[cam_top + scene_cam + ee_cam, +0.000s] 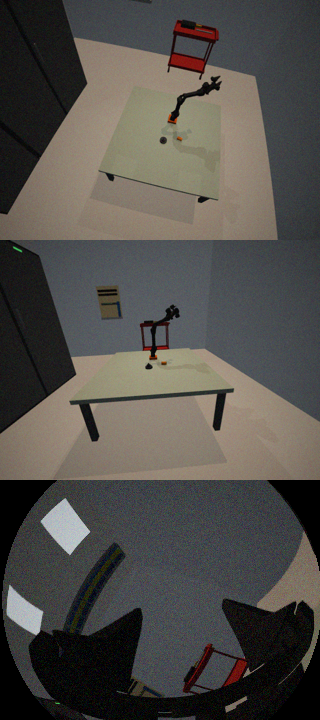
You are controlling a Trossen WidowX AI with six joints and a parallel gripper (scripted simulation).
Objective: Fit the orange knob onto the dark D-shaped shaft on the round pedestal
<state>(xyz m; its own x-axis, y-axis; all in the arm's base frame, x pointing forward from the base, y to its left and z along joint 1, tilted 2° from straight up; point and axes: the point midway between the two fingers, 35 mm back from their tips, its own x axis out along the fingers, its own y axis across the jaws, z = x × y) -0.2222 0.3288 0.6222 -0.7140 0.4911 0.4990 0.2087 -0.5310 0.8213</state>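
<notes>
The orange knob is 48 cm ahead of my gripper tip, 21 cm to the right of it and 64 cm below it. From my gripper tip the other things lie so: round pedestal 57 cm ahead, 39 cm to the right, 63 cm below.
</notes>
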